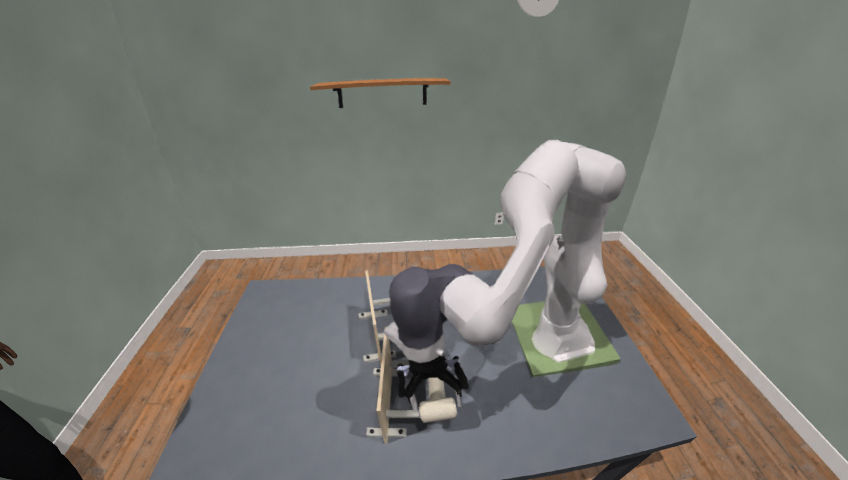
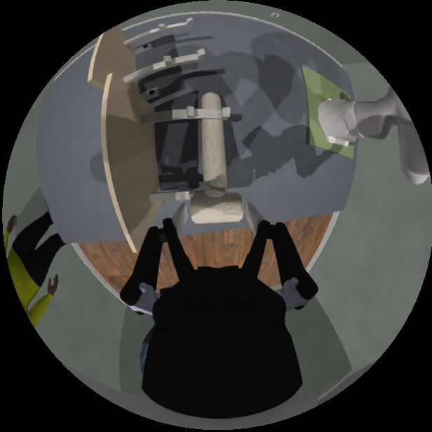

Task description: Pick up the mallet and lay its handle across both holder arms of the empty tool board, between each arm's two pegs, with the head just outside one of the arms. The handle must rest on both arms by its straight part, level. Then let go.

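Observation:
The mallet has a pale head [image 1: 437,409] [image 2: 216,207] and a handle [image 2: 214,155] running away from the gripper, at the nearer tool board [image 1: 385,392] [image 2: 131,165]. The handle crosses that board's far arm [image 2: 165,116] between its two pegs; the arm's bar shows across it, so on or under is hard to tell. The near arm [image 1: 404,413] [image 2: 162,196] runs to the head end, which hides its outer part. My gripper [image 1: 433,395] [image 2: 216,209] is open, its fingertips on either side of the head with gaps. The farther board [image 1: 371,309] [image 2: 107,55] bears no tool on its two arms.
The boards stand upright on the dark table [image 1: 267,356] [image 2: 70,135], one behind the other. The robot base stands on a green mat [image 1: 604,350] [image 2: 312,127] to the right. A wooden shelf [image 1: 380,82] hangs on the back wall. A person in yellow [image 2: 22,285] stands beyond the table.

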